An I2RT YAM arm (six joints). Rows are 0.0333 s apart.
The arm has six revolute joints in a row. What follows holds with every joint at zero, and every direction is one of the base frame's. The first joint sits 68 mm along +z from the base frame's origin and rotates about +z. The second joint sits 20 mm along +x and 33.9 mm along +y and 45.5 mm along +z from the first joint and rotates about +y. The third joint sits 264 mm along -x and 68.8 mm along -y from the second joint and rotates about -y. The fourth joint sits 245 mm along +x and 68.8 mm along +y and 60 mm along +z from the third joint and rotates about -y. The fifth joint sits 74 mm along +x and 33.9 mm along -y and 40.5 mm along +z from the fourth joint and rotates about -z. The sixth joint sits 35.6 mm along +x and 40.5 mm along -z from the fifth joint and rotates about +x. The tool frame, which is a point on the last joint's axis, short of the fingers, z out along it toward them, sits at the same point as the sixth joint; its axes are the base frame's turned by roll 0, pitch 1.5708 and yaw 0 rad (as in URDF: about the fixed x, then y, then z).
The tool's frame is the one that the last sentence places.
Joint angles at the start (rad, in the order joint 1, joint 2, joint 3, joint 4, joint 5, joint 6): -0.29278 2.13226 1.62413 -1.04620 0.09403 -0.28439
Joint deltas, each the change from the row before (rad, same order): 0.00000 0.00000 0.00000 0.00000 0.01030 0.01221; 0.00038 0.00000 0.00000 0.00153 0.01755 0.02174; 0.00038 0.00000 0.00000 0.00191 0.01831 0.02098; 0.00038 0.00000 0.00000 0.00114 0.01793 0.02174; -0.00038 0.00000 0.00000 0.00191 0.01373 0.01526; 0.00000 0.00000 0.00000 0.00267 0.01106 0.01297; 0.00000 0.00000 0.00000 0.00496 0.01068 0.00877; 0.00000 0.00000 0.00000 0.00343 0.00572 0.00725; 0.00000 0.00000 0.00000 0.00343 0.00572 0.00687; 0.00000 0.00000 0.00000 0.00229 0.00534 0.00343; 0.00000 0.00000 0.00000 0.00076 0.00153 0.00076; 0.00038 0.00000 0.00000 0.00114 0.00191 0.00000; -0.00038 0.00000 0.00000 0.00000 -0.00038 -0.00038; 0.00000 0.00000 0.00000 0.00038 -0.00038 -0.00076; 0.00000 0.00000 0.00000 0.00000 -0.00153 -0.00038
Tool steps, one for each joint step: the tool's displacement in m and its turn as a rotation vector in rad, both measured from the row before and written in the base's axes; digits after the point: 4 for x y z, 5 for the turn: -0.0001 -0.0003 0.0000 -0.01002 0.00176 -0.01232; 0.0000 -0.0005 0.0001 -0.01759 0.00114 -0.02152; 0.0001 -0.0005 0.0001 -0.01849 0.00071 -0.02076; 0.0000 -0.0005 0.0001 -0.01800 0.00084 -0.02148; 0.0000 -0.0007 0.0001 -0.01410 -0.00038 -0.01573; 0.0002 -0.0005 0.0001 -0.01172 -0.00165 -0.01303; 0.0004 -0.0005 0.0001 -0.01189 -0.00332 -0.00891; 0.0003 -0.0003 0.0001 -0.00665 -0.00306 -0.00729; 0.0003 -0.0003 0.0001 -0.00663 -0.00303 -0.00693; 0.0002 -0.0002 0.0000 -0.00585 -0.00137 -0.00356; 0.0001 -0.0001 0.0000 -0.00170 -0.00045 -0.00080; 0.0001 0.0000 0.0000 -0.00216 -0.00054 0.00030; 0.0000 -0.0001 0.0000 0.00037 -0.00003 0.00001; 0.0000 0.0000 0.0000 0.00027 -0.00031 0.00076; 0.0000 0.0001 0.0000 0.00147 -0.00036 0.00044
